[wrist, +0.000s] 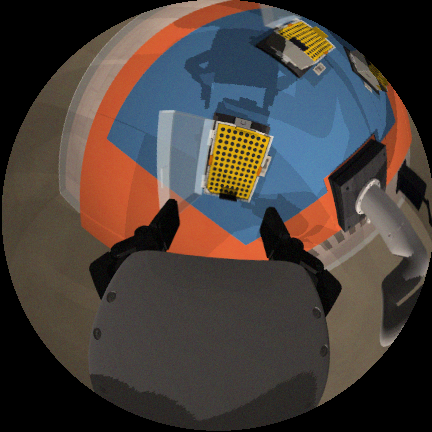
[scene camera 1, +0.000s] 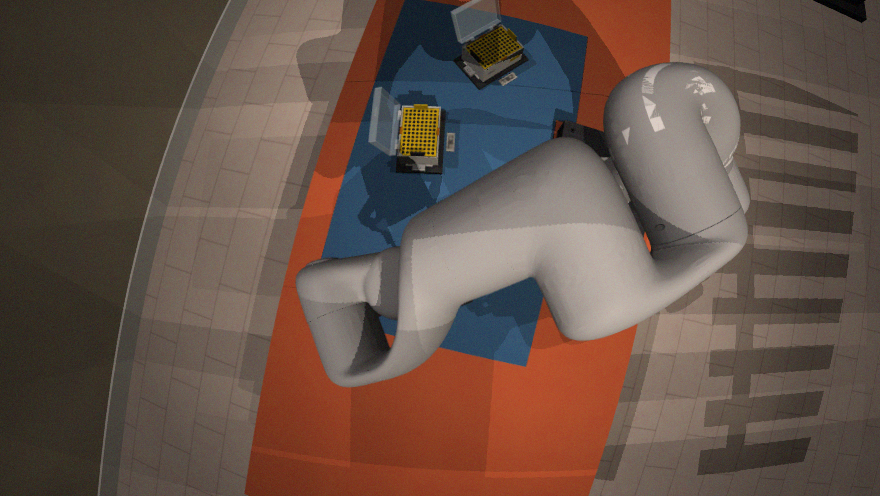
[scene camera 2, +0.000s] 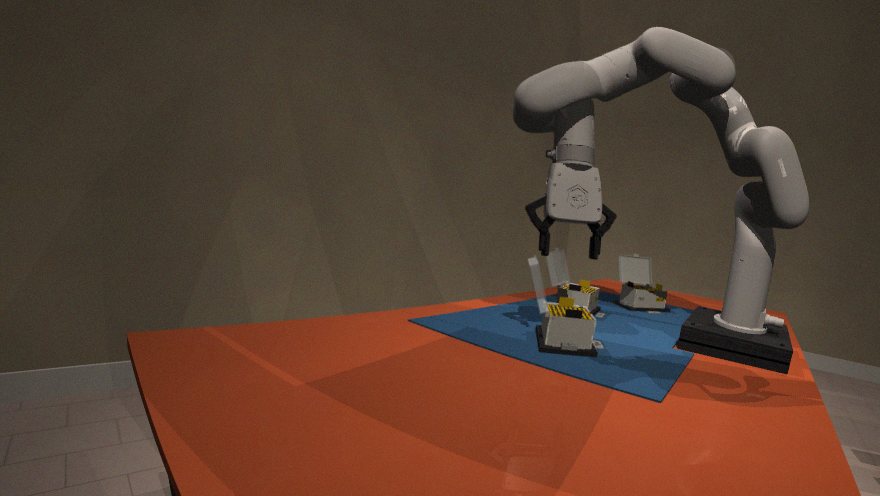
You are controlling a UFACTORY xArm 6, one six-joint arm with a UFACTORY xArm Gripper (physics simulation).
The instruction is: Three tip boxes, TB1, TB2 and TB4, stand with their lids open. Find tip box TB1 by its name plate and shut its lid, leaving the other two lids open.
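Frame: origin at the arm's base, x ahead, y left, z up, level; centimetres.
Seen in the pictures: gripper, between the fingertips: (wrist: 220, 214) (scene camera 2: 569, 257); arm's base, origin of its link: (wrist: 367, 195) (scene camera 2: 739, 325).
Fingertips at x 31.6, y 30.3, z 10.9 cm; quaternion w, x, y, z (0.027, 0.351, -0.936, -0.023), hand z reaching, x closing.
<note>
Offsets run from my fingertips to a thing's middle. "spot": to the spot under its first point. Level surfaces: height alone.
Three tip boxes with yellow racks stand lid-open. The nearest tip box {dx -1.2, dy -3.7, dz -12.7 cm} (scene camera 2: 570, 331) (wrist: 239, 162) has its clear lid {dx +5.4, dy +0.6, dz -5.5 cm} (scene camera 2: 536, 283) (wrist: 186, 150) raised; the arm hides this box in scene camera 1. The middle tip box (scene camera 1: 420, 132) (scene camera 2: 582, 300) (wrist: 306, 42) has its lid {spot: dx +17.8, dy -31.1, dz -6.4 cm} (scene camera 1: 384, 121) (scene camera 2: 557, 268) up. The far tip box {dx -1.4, dy -56.7, dz -12.7 cm} (scene camera 1: 494, 49) (scene camera 2: 642, 298) (wrist: 367, 71) has its lid (scene camera 1: 477, 19) (scene camera 2: 634, 269) up. The name plates are too small to read, so I cannot tell which is TB1. My gripper (scene camera 2: 569, 255) (wrist: 220, 214) is open and empty, above the nearest box's height.
The boxes stand on a blue mat {dz -16.0 cm} (scene camera 1: 474, 345) (scene camera 2: 640, 385) (wrist: 310, 115) on an orange table {dz -16.3 cm} (scene camera 1: 419, 425) (scene camera 2: 369, 394) (wrist: 125, 200). The arm's black base (scene camera 2: 733, 341) (wrist: 350, 200) stands beside the mat. The arm reaches over the mat.
</note>
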